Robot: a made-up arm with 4 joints. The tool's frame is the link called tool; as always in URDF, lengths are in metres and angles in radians. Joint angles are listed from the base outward. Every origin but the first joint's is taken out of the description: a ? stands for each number. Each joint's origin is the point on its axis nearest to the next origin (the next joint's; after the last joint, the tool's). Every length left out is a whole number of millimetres.
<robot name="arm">
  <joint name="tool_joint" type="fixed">
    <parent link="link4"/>
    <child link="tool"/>
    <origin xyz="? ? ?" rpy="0 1.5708 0"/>
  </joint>
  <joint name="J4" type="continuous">
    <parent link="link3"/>
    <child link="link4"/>
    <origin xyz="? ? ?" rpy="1.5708 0 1.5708"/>
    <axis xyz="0 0 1"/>
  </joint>
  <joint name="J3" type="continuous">
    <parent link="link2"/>
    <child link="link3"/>
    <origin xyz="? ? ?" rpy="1.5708 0 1.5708"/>
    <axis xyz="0 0 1"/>
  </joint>
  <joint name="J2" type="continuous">
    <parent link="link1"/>
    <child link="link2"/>
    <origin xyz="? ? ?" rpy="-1.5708 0 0"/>
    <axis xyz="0 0 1"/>
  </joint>
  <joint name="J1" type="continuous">
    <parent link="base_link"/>
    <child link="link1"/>
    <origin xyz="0.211 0 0.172" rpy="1.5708 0 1.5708"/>
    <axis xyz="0 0 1"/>
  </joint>
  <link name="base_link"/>
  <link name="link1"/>
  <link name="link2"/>
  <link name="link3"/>
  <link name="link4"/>
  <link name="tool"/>
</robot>
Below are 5 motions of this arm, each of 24 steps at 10 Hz.
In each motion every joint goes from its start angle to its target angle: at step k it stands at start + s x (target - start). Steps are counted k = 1, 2, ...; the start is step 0. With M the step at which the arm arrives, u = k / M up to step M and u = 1 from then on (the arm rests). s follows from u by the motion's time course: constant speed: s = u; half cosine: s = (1 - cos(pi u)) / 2; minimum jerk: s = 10 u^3 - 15 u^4 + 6 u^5.
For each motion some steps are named. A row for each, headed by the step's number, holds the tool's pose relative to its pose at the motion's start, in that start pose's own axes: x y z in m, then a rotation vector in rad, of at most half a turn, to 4 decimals.
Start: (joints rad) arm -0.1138 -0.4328 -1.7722 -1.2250
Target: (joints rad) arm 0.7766 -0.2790 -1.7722 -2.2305
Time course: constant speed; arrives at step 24
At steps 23, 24:
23: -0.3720 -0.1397 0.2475 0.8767 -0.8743 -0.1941
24: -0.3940 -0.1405 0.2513 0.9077 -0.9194 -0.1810

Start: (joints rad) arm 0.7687 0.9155 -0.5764 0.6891
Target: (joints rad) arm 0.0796 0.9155 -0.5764 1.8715
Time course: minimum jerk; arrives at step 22
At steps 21, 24:
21: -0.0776 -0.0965 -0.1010 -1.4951 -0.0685 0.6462
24: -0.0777 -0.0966 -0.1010 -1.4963 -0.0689 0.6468

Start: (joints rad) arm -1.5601 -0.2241 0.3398 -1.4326
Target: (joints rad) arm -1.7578 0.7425 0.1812 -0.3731
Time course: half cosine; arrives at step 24
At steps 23, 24:
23: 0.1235 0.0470 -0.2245 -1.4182 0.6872 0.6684
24: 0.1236 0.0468 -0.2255 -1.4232 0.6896 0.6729

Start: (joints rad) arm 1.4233 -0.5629 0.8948 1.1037
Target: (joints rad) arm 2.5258 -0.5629 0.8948 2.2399
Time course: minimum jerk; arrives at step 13
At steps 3, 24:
3: -0.0072 0.0345 0.0142 -0.0465 -0.0358 0.0702
24: -0.2101 0.2699 0.2434 -0.4705 -0.7787 0.5092

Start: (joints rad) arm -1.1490 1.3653 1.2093 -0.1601
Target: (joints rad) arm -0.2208 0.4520 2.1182 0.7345
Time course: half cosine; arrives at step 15
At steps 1, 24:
1: 0.0003 0.0027 -0.0040 0.0003 -0.0002 -0.0015
24: -0.0093 0.5486 -0.1529 -0.0977 -0.1105 0.6264

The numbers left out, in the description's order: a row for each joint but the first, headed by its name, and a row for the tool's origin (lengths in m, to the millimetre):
tool: -0.032 0.083 0
J4: -0.351 -0.28 0
J3: -0.283 0.104 0
J2: 0.024 0.042 0

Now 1 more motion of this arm.
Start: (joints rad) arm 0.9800 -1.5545 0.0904 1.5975
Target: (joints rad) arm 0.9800 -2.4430 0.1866 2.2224
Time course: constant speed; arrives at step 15
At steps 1, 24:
1: -0.0216 0.0029 -0.0152 -0.0361 0.0586 0.0092
24: -0.3767 0.0291 -0.0482 -0.4607 0.8075 0.3809

